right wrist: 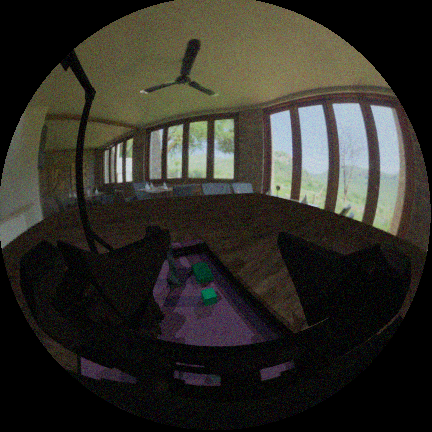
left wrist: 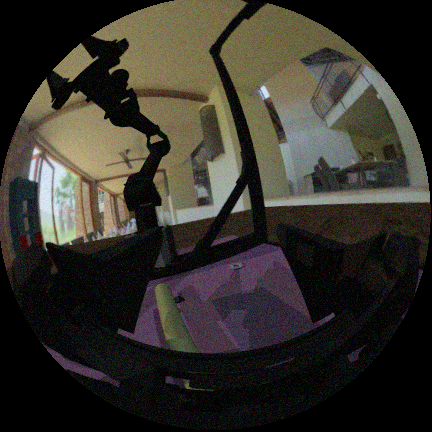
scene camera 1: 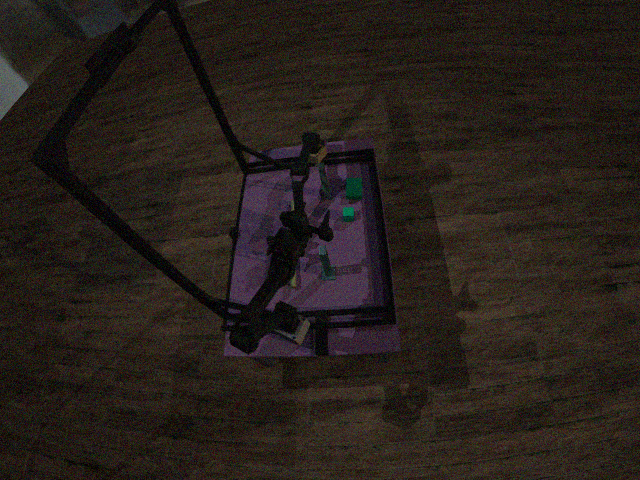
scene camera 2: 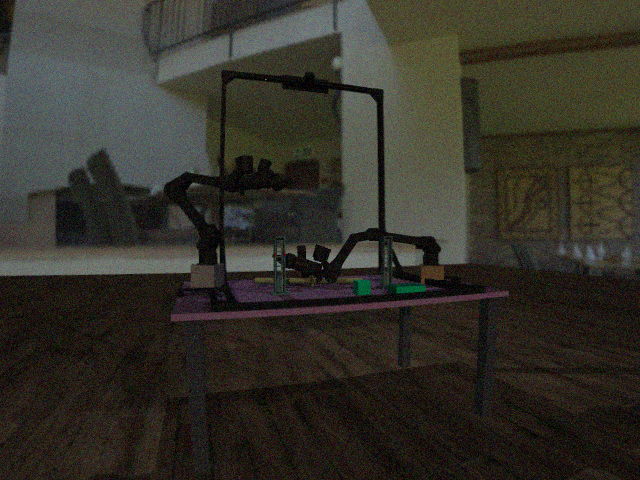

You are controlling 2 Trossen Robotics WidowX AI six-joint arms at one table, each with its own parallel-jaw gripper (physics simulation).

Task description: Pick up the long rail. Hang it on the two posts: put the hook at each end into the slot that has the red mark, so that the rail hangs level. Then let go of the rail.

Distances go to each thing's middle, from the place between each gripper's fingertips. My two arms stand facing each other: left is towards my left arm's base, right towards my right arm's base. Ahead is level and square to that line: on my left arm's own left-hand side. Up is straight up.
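Labels:
There's the long rail (left wrist: 176,334), and my left hand is 4 cm short of it, 15 cm to the right of it and 11 cm above it. Going by its middle, the long rail is nearer to my left hand than to my right hand.
My right hand is 19 cm past the long rail, 10 cm to the right of it and 41 cm above it.

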